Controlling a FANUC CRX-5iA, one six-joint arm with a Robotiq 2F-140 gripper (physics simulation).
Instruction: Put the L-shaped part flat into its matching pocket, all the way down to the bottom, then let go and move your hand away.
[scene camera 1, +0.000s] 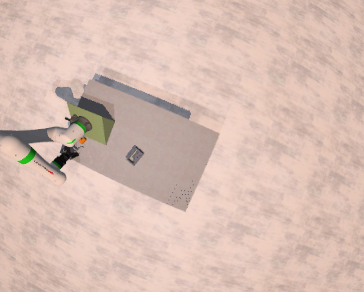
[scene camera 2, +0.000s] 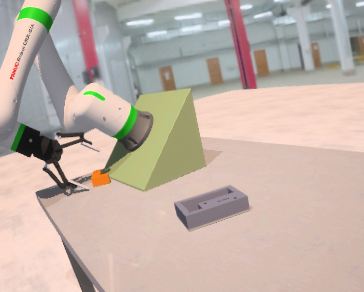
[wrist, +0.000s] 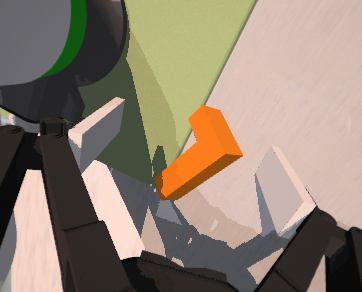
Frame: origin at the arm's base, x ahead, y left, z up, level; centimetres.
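Seen in the pictures: gripper, fingertip midpoint: (scene camera 1: 79, 142) (scene camera 2: 93, 169) (wrist: 193, 138); arm's base, origin of the base link: (scene camera 1: 84, 123) (scene camera 2: 139, 131) (wrist: 64, 19).
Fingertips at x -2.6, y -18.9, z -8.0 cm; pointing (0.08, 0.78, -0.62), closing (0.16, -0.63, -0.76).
Pixels of each thing's middle, then the offset from my fingertips to it. Level surfaces: height alone.
- orange L-shaped part, body centre: (wrist: 189, 157) (scene camera 2: 101, 176) (scene camera 1: 80, 137) dz -4.5, dx -4.2, dy +3.1 cm
- grey block, body centre: (scene camera 2: 211, 206) (scene camera 1: 134, 156) dz -4.1, dx +52.4, dy +9.6 cm
- table, its level: dz -6.0 cm
The orange L-shaped part (scene camera 1: 82, 140) (scene camera 2: 101, 178) (wrist: 215, 145) lies on the table beside the foot of the green wedge. My gripper (scene camera 1: 78, 151) (scene camera 2: 86, 166) (wrist: 193, 138) is wide open and empty. In the wrist view the part shows between the two spread fingers, touching neither; in the second scene view it is just beyond the fingertips. The grey block (scene camera 1: 135, 155) (scene camera 2: 215, 215) with the L-shaped pocket stands apart on the table, and no part sits in its pocket. Its pocket does not show in the wrist view.
The green wedge (scene camera 1: 102, 131) (scene camera 2: 170, 150) (wrist: 175, 40) stands on the table (scene camera 1: 165, 135) (scene camera 2: 300, 215) (wrist: 300, 75) close to the part and carries the arm's base on its slope. The arm bends close around over the table's edge. A grey strip (scene camera 1: 140, 95) runs along the table's far edge.
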